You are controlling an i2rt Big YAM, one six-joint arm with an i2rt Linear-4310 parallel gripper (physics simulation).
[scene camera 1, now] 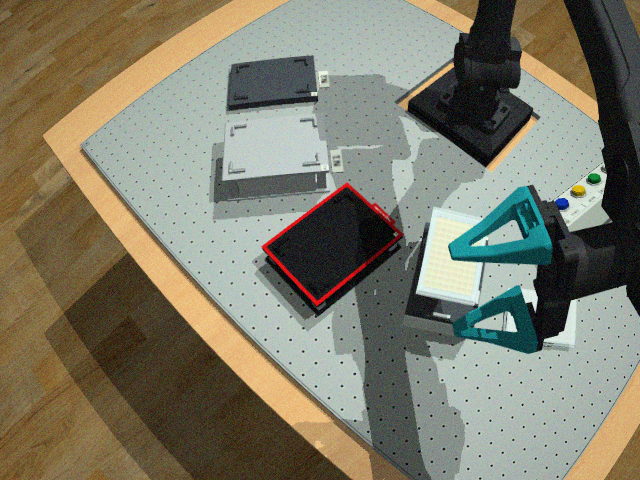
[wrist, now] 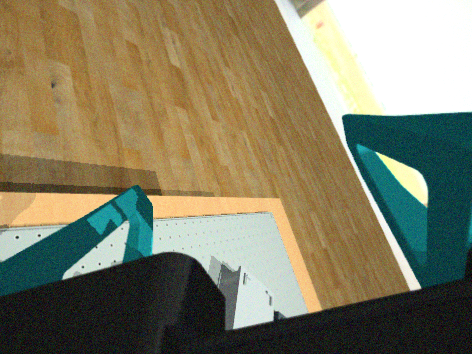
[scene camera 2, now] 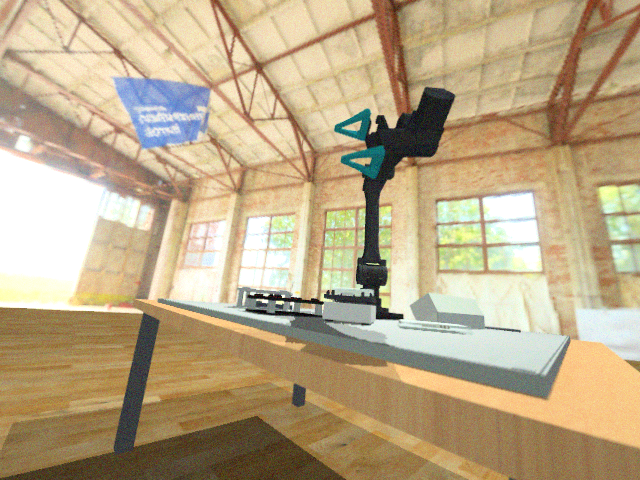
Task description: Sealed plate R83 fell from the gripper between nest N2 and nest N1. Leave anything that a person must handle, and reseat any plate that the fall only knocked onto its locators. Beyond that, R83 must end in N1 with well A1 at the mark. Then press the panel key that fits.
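Places are measured from the arm's base along level axes (x ahead, y left, z up), in centimetres.
Pixels of known places: gripper, fingertip midpoint: (scene camera 1: 452, 294) (wrist: 238, 164) (scene camera 2: 337, 143); arm's base, link origin: (scene camera 1: 474, 108).
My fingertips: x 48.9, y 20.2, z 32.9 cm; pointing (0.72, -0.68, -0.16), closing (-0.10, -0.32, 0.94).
Ahead of a thing's pixels: the offset from my fingertips to its top centre. "spot": to the spot under its first point.
A dark sealed plate with a red rim @[dx -10.4, dy -21.9, dz -30.5 cm] (scene camera 1: 331, 244) lies skewed on the deck, resting partly on a dark nest below it. A cream well plate (scene camera 1: 451, 255) sits on a dark nest at the right. An empty dark nest @[dx -30.8, dy -53.9, dz -32.8 cm] (scene camera 1: 271, 82) sits at the far left, with a light grey nest @[dx -16.9, dy -39.3, dz -28.5 cm] (scene camera 1: 271, 145) just in front of it. My gripper (scene camera 1: 497, 281) with teal fingers is open and empty, held high above the deck beside the cream plate. It also shows in the second scene view (scene camera 2: 358, 142). I see no liquid on the deck.
The arm's black base (scene camera 1: 472, 100) stands at the back right in an orange-edged recess. Small white tags @[spot: dx -37.8, dy -47.0, dz -34.9 cm] (scene camera 1: 324, 78) sit beside the nests. The wrist view looks out over a deck corner @[spot: dx -2.8, dy -49.4, dz -35.0 cm] (wrist: 234, 246) to the wooden floor.
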